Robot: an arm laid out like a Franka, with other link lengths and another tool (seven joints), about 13 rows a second.
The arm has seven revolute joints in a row. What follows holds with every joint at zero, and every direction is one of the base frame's. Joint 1 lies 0.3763 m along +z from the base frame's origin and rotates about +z. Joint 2 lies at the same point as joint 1 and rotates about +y. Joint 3 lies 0.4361 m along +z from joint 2 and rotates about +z. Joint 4 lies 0.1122 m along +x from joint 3 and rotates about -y. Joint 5 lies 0.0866 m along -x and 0.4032 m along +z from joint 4 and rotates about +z. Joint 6 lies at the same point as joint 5 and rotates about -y. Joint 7 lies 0.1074 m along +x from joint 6 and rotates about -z. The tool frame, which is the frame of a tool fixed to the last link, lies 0.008 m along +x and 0.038 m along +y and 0.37 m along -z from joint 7; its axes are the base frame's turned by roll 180, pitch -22 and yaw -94.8 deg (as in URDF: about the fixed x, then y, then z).
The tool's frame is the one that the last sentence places.
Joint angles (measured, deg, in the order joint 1, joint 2, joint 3, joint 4, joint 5, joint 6, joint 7), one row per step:
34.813 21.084 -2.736 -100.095 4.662 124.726 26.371
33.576 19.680 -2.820 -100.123 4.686 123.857 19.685
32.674 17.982 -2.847 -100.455 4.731 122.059 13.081
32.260 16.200 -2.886 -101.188 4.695 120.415 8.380
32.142 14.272 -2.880 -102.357 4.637 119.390 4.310
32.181 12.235 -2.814 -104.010 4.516 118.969 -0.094
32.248 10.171 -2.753 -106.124 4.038 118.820 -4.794
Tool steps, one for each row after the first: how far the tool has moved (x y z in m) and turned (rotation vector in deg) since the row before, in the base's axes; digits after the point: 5 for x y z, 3 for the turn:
0.00348 -0.01570 0.01704 0.133 -0.911 5.380
-0.00724 -0.01536 0.01558 -0.274 -0.070 5.725
-0.01189 -0.01173 0.01306 -0.317 0.200 4.335
-0.01370 -0.00821 0.01210 -0.130 -0.036 4.017
-0.01544 -0.00672 0.00992 -0.065 -0.286 4.555
-0.01690 -0.00956 0.00576 -0.436 -0.315 5.014

